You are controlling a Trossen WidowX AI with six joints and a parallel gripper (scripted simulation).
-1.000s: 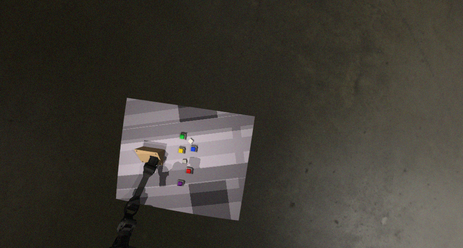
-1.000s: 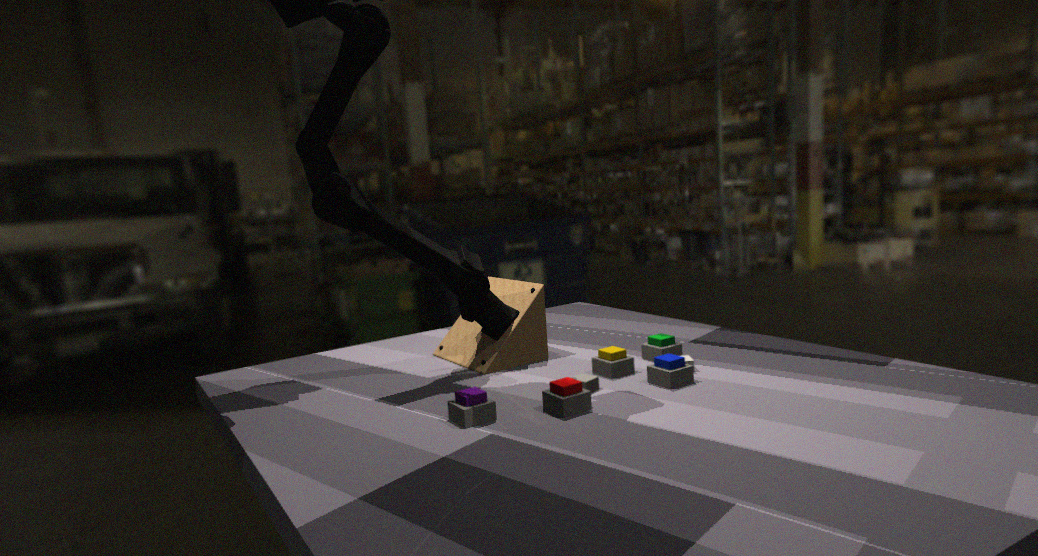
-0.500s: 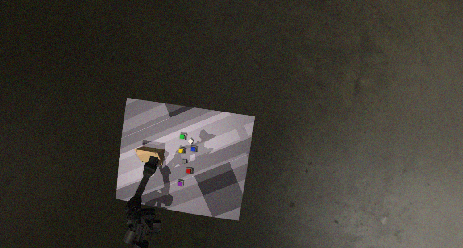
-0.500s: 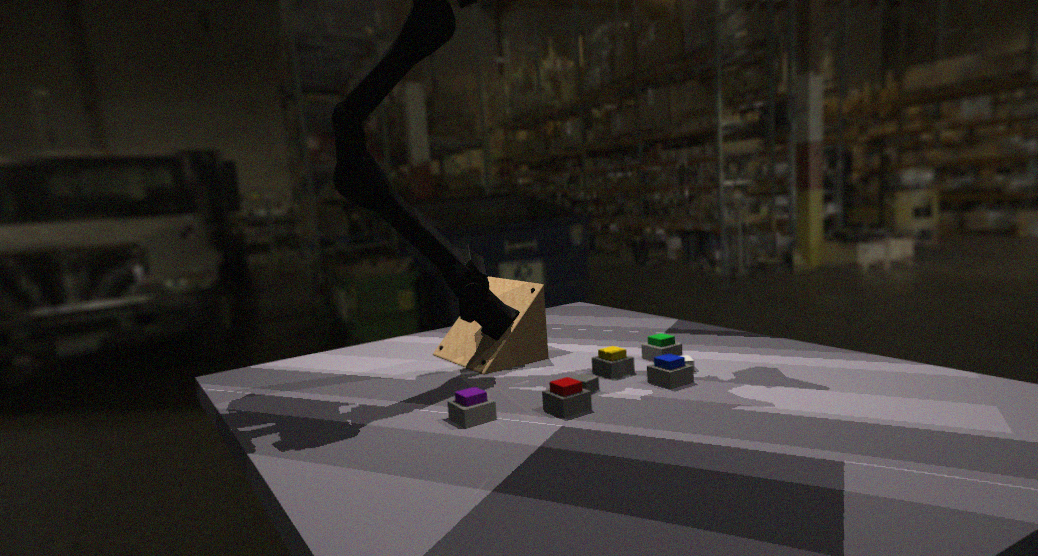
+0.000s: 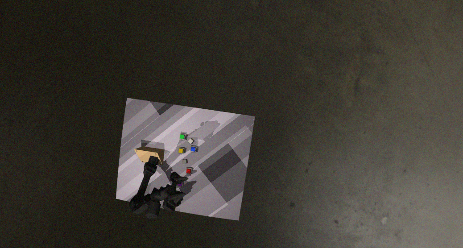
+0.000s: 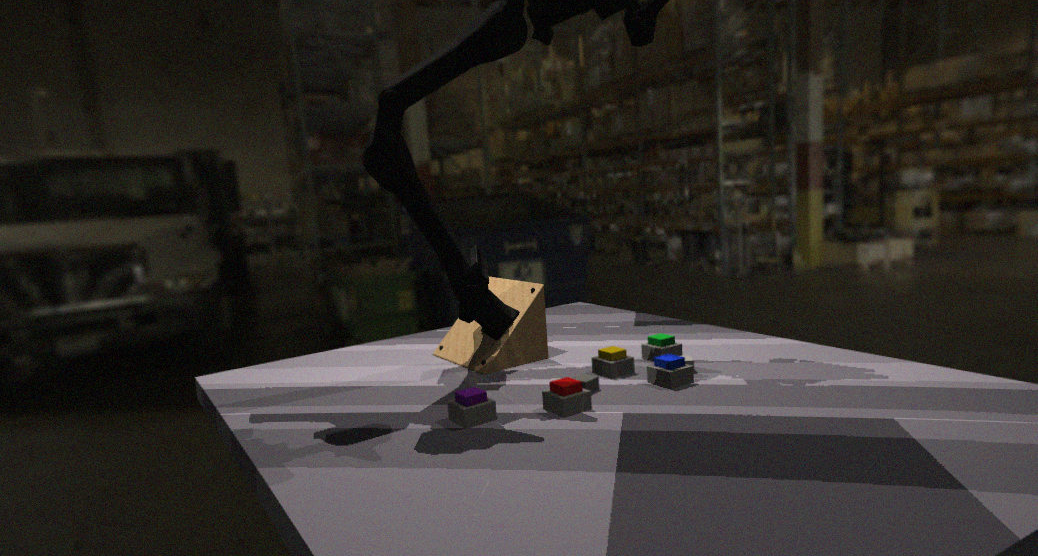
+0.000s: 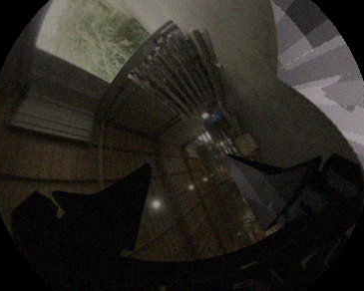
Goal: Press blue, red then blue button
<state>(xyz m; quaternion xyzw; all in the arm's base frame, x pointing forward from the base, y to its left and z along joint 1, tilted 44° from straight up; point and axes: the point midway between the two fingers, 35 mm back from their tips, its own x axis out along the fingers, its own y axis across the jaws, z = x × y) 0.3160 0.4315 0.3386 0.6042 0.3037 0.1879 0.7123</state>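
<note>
Now: the blue button 11 cm behind my gripper tip, 4 cm to the left of it and 56 cm below it. Round my gripper tip: yellow button 21 cm behind, 1 cm to the left, 56 cm below; then red button 11 cm behind, 14 cm to the right, 56 cm below; then white block 15 cm behind, 10 cm to the left, 58 cm below.
</note>
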